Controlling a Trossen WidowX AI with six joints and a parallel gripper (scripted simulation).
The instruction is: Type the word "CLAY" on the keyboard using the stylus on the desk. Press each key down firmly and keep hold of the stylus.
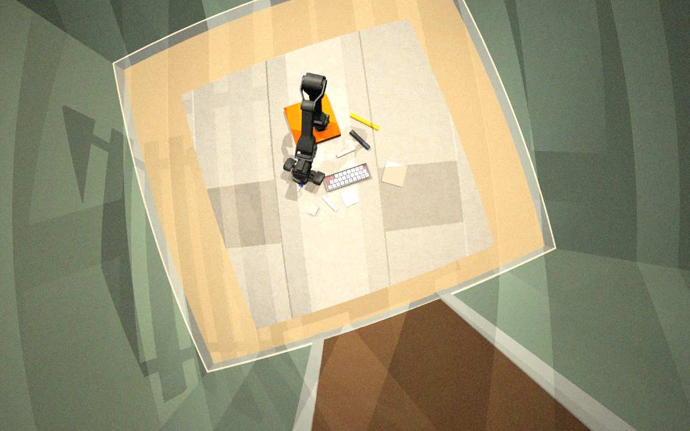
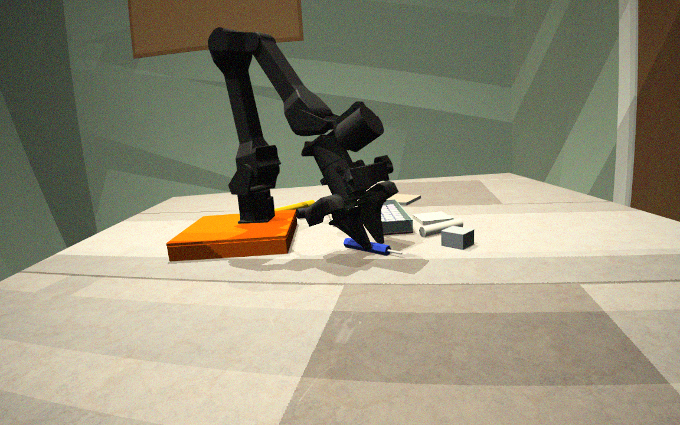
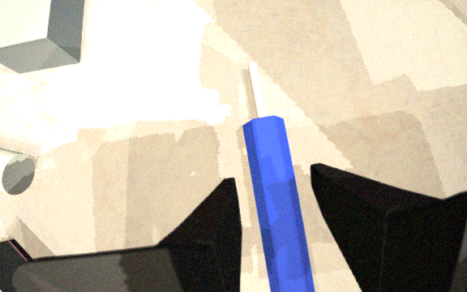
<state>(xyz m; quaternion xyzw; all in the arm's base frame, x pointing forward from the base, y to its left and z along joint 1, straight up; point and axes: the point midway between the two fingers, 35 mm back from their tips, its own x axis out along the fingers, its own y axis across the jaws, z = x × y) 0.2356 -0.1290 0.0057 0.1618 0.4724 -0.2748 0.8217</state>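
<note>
The tan card lies 21 cm to the left of my gripper tip, 12 cm ahead of it and 1 cm below it. The rest, counted from my gripper tip: dark cylinder: 31 cm to the left, 14 cm behind; dark block: 14 cm ahead, 2 cm to the left; blue stylus: 1 cm to the right, 1 cm ahead.
</note>
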